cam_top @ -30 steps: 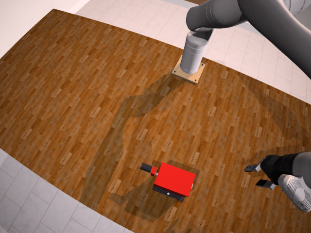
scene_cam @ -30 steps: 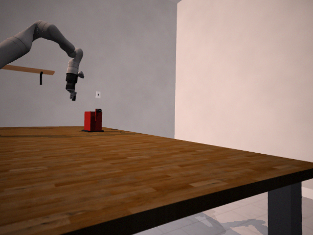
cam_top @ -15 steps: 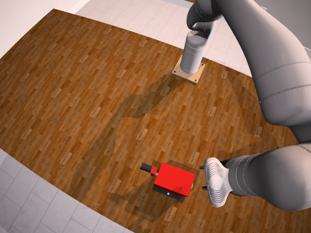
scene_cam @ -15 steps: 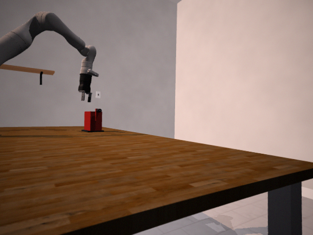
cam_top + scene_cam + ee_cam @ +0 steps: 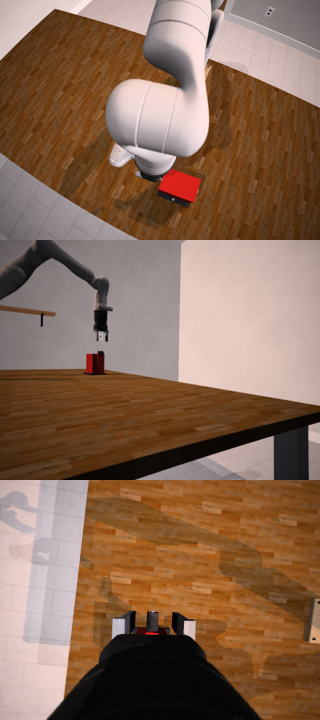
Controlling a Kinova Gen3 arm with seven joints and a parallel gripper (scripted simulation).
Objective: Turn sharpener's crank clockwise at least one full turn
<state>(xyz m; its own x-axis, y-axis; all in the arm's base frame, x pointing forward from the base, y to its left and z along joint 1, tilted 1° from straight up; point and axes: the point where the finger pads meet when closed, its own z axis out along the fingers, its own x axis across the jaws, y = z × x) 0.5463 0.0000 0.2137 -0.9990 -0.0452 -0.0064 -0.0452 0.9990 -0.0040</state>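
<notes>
Now: the crank 20 mm to the left of my hand and 90 mm below it.
</notes>
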